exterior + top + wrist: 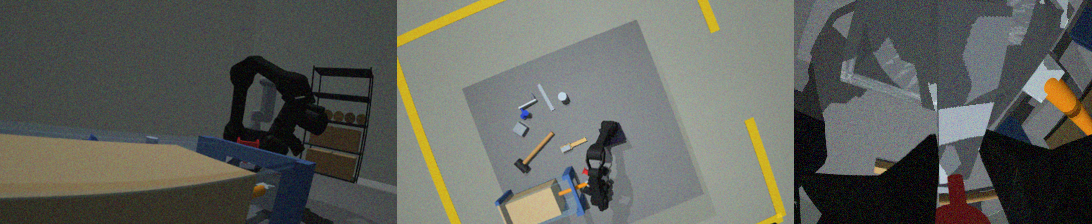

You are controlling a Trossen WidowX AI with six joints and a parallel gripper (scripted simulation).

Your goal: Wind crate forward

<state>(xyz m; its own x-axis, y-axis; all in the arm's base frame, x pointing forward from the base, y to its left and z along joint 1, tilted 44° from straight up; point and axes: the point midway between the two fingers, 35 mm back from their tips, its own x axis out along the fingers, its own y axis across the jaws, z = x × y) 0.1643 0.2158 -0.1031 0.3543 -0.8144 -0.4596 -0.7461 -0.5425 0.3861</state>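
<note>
The red knob lies 2 cm ahead of my gripper tip, 3 cm to the right of it and 5 cm above it. The rest, counted from my gripper tip: blue steel frame (12 cm ahead, 8 cm to the left, 2 cm above); winch handle (2 cm above); winch (5 cm behind, 5 cm to the left, 5 cm below).
</note>
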